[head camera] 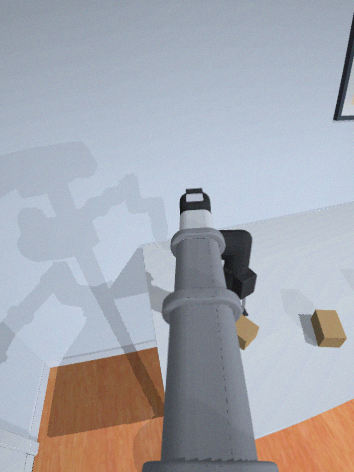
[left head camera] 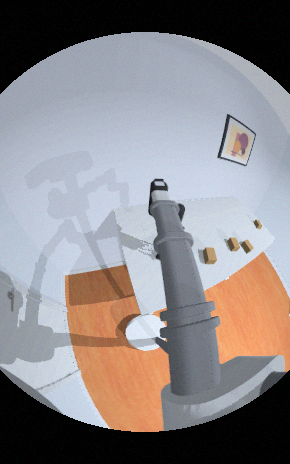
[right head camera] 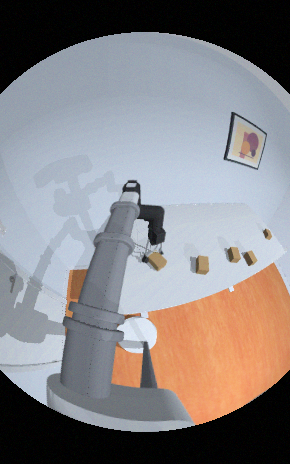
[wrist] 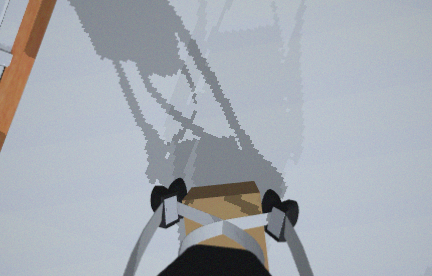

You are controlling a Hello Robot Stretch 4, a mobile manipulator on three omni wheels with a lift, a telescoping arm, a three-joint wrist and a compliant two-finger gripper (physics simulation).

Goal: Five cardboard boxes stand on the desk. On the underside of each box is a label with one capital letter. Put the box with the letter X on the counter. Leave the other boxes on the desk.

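Pixels of known places: gripper, fingertip midpoint: (right head camera: 152,258) (wrist: 223,199); robot's base, link origin: (left head camera: 145,331) (right head camera: 136,333).
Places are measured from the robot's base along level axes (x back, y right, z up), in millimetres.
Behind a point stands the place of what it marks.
Observation:
My gripper (right head camera: 153,256) {y 87, x -461, z 924 mm} (wrist: 223,199) {y 87, x -461, z 924 mm} points down over the left part of the desk (head camera: 280,390) {y 187, x -276, z 923 mm} (right head camera: 185,290) {y 262, x -281, z 923 mm} (wrist: 350,150) {y 154, x -567, z 923 mm}. Its fingers are shut on a cardboard box (head camera: 246,331) {y 123, x -414, z 973 mm} (right head camera: 158,262) {y 118, x -410, z 973 mm} (wrist: 225,240) {y 100, x -447, z 973 mm}, one fingertip against each side. I cannot tell whether the box touches the desk. A second box (head camera: 328,327) {y 349, x -407, z 973 mm} (left head camera: 209,255) {y 343, x -403, z 973 mm} (right head camera: 202,264) {y 353, x -405, z 973 mm} stands to its right. Further right are a third box (left head camera: 233,244) {y 588, x -468, z 970 mm} (right head camera: 234,254) {y 598, x -470, z 973 mm}, a fourth box (left head camera: 247,246) {y 737, x -439, z 968 mm} (right head camera: 250,258) {y 739, x -438, z 968 mm} and a fifth box (left head camera: 258,224) {y 1151, x -682, z 966 mm} (right head camera: 267,234) {y 1146, x -683, z 964 mm}. No letters show. I cannot make out the counter.
The telescoping arm (head camera: 202,380) {y -2, x -164, z 1346 mm} (left head camera: 182,280) {y -7, x -155, z 1346 mm} (right head camera: 102,280) {y 7, x -158, z 1346 mm} reaches out over the desk and hides part of it. A round white object (left head camera: 144,332) {y -16, x 2, z 187 mm} (right head camera: 137,335) {y 17, x 6, z 187 mm} is near the desk's front left. A framed picture (left head camera: 239,140) {y 899, x -1175, z 1625 mm} (right head camera: 246,142) {y 881, x -1170, z 1602 mm} hangs on the wall behind the desk.

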